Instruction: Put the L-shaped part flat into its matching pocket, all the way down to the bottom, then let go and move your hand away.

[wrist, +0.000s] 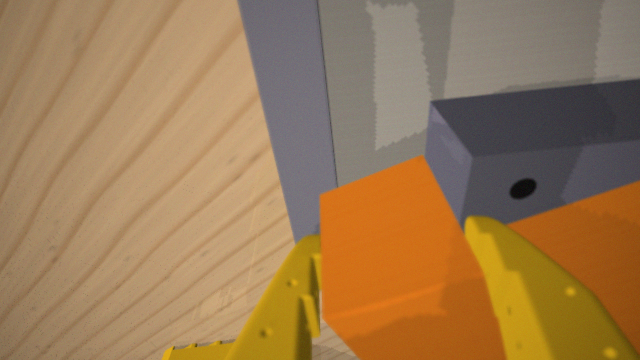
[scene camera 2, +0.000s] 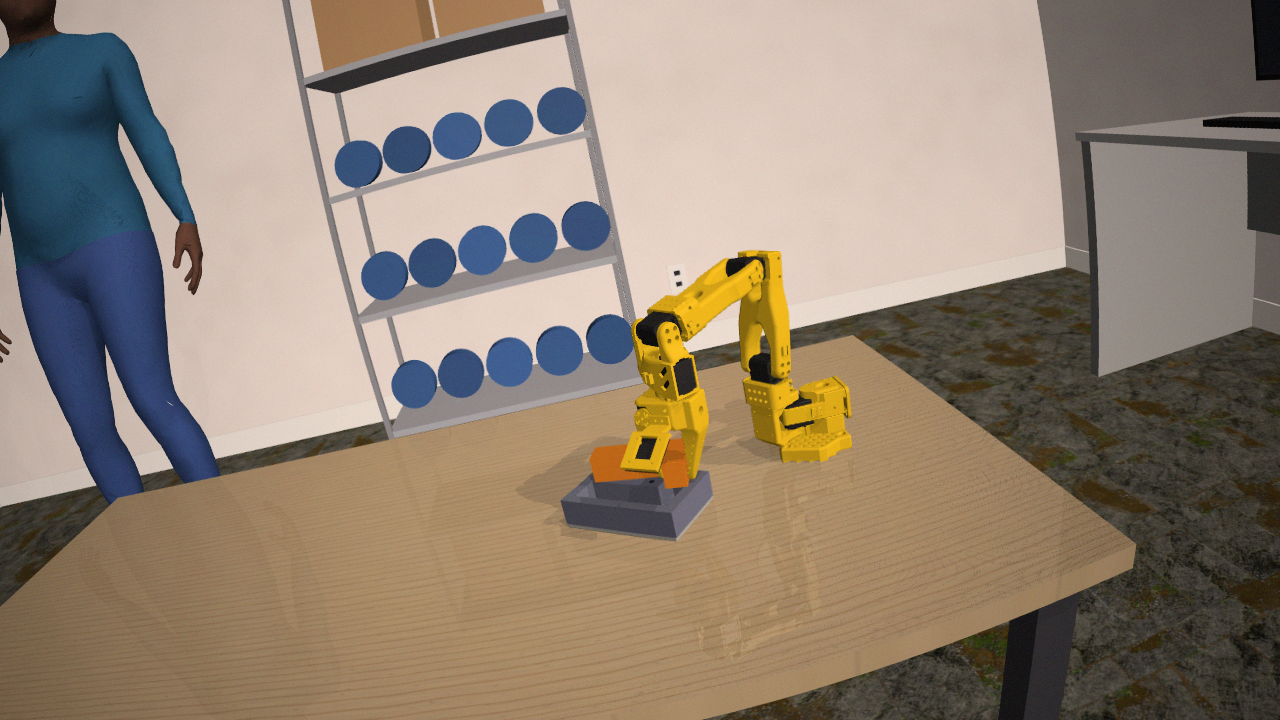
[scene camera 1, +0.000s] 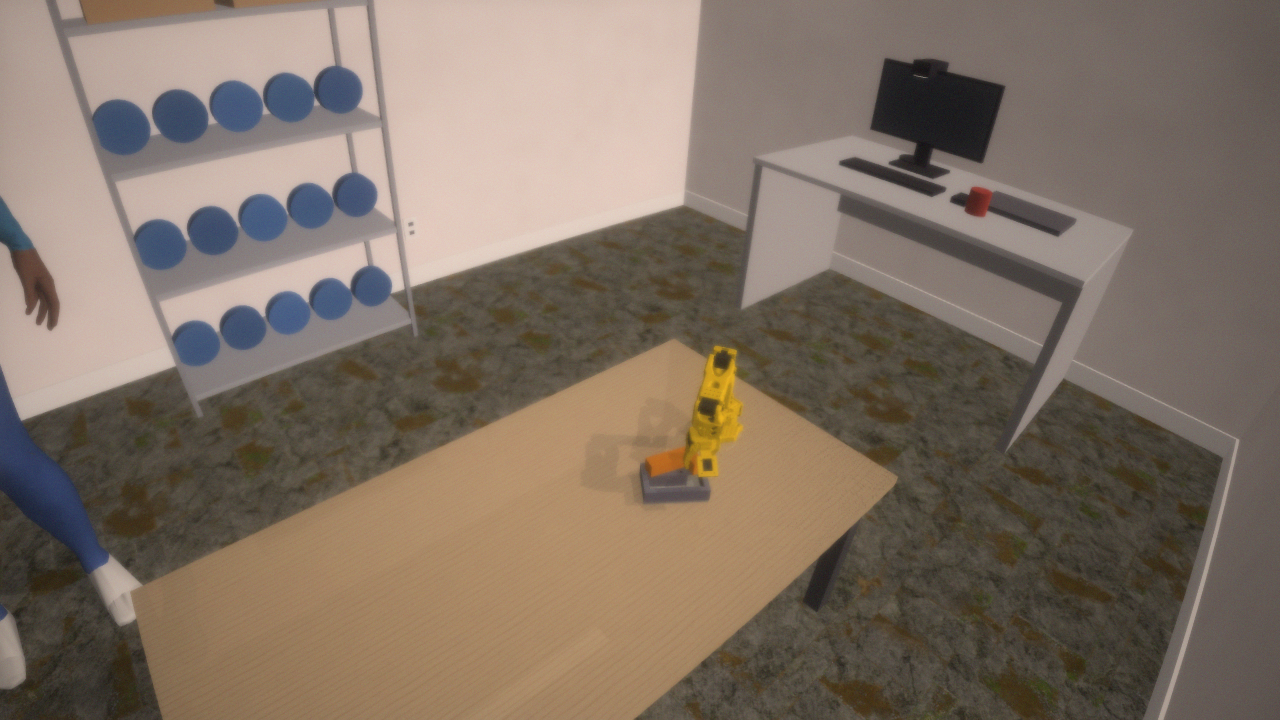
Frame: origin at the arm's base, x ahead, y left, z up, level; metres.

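Seen in the pictures: hand, tool point: (wrist: 325, 254) (scene camera 2: 690, 474); arm's base, link origin: (scene camera 2: 794, 446).
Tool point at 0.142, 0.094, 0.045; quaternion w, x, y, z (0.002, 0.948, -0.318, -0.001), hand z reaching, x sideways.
Offsets run from my tool point to a thing's top centre, as dx, dy, dz. "pt": to the spot under its first point. Level surfaces: height alone.
The orange L-shaped part @[+0.049, -0.037, +0.021] (scene camera 1: 664, 462) (scene camera 2: 612, 464) (wrist: 385, 280) is above the rim of the grey tray @[+0.060, -0.022, -0.009] (scene camera 1: 675, 494) (scene camera 2: 617, 516) (wrist: 280, 100). It looks slightly tilted and turned against the tray walls. In the wrist view the light grey pocket floor @[dz -0.040] (wrist: 475, 40) and a dark raised block @[pt +0.055, -0.021, -0.023] (wrist: 545, 117) with a black dot show beyond it. My gripper (scene camera 1: 697, 466) (scene camera 2: 669, 470) (wrist: 392, 229) is slightly open. Its jaws stand on either side of the part's short leg, with little gap. A firm squeeze does not show. The part's underside and the near pocket are hidden.
The wooden table @[dz -0.045] (scene camera 1: 429, 537) (scene camera 2: 402, 573) (wrist: 125, 125) carries the tray and the arm's base (scene camera 2: 810, 438). A shelf rack (scene camera 1: 389, 161) (scene camera 2: 308, 116), a white desk (scene camera 1: 895, 179) and a person (scene camera 1: 31, 456) (scene camera 2: 80, 179) stand beyond the table.
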